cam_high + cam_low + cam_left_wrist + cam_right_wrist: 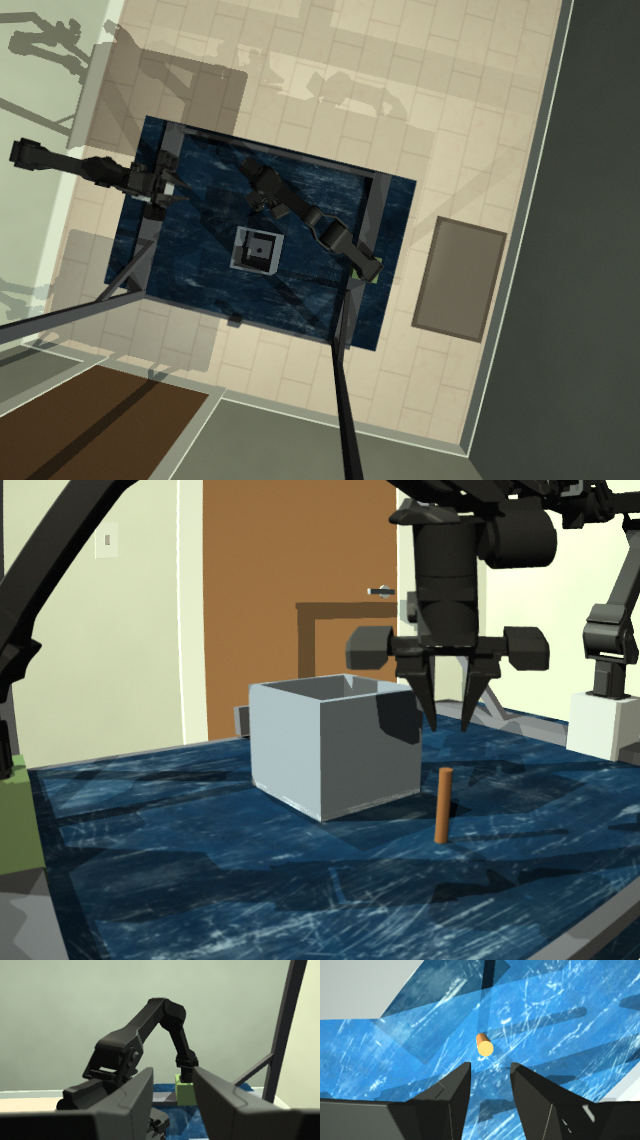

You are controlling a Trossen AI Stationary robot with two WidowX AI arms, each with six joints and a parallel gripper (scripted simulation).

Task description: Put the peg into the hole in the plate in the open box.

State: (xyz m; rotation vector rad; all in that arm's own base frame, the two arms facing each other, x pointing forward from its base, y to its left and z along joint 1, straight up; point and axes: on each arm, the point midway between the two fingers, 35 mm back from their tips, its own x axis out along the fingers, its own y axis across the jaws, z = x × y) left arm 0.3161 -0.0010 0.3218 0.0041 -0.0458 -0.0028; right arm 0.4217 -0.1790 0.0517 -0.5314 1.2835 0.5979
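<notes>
Now: the orange peg 120 mm below my right hand, 10 mm to the left of it and 10 mm behind it. Round my right hand: grey plate (210 mm behind, 110 mm below, 10 mm to the right).
</notes>
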